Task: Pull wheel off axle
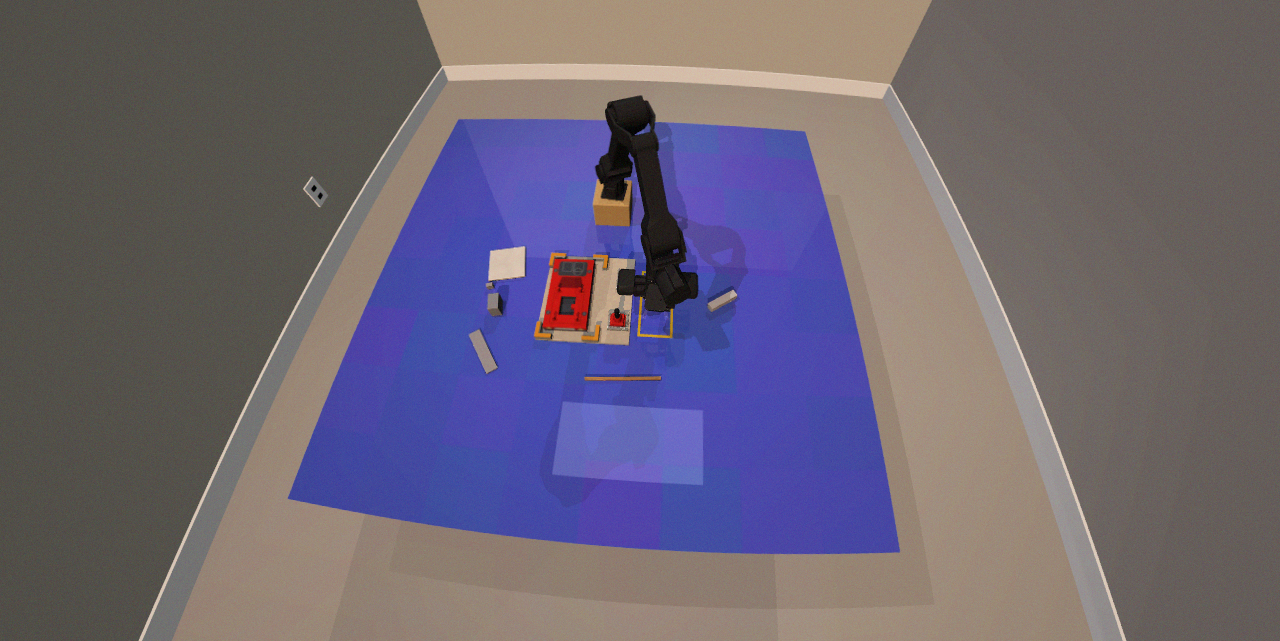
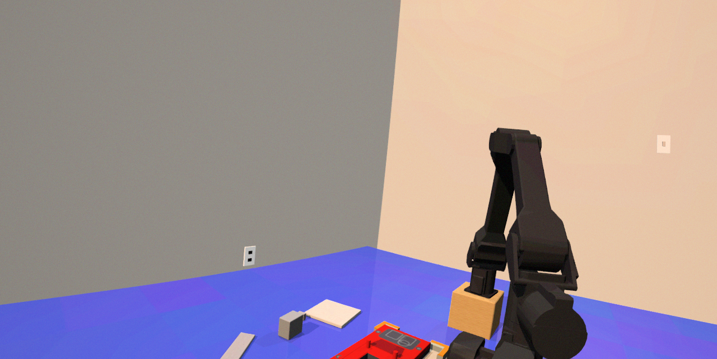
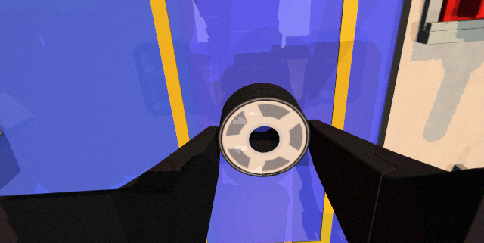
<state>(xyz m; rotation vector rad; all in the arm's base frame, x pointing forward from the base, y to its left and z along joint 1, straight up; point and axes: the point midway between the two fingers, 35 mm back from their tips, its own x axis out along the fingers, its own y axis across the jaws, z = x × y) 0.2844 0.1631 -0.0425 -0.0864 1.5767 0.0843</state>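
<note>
Right now the wheel is right at my gripper tip. Round my gripper tip: grey cube: 40 cm to the right, 8 cm ahead, 1 cm above; then thin orange rod: 21 cm ahead, 5 cm to the right, 1 cm below; then white tile: 42 cm to the right, 5 cm behind, 1 cm below.
</note>
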